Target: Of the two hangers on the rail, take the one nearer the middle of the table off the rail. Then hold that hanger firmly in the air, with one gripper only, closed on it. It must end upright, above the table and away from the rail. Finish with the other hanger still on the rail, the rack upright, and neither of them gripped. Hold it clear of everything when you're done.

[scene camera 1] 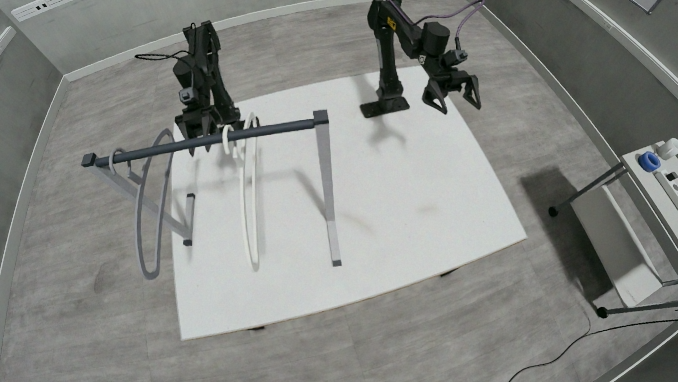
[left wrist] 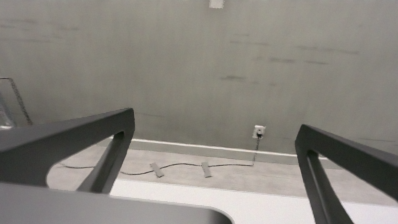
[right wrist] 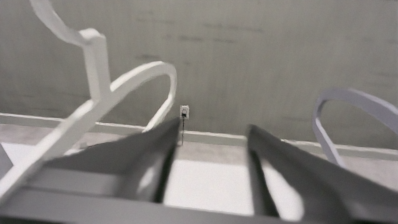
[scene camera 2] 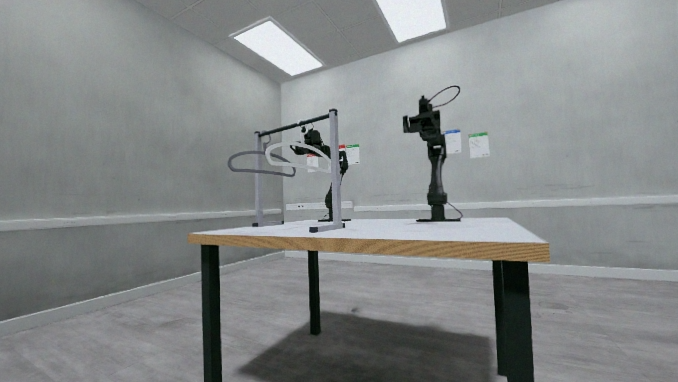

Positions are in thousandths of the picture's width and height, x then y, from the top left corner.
Labels:
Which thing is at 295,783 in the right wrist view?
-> The right gripper.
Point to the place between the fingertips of the left gripper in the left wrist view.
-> At 541,560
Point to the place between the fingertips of the right gripper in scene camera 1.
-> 294,402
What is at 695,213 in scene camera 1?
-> The left gripper.

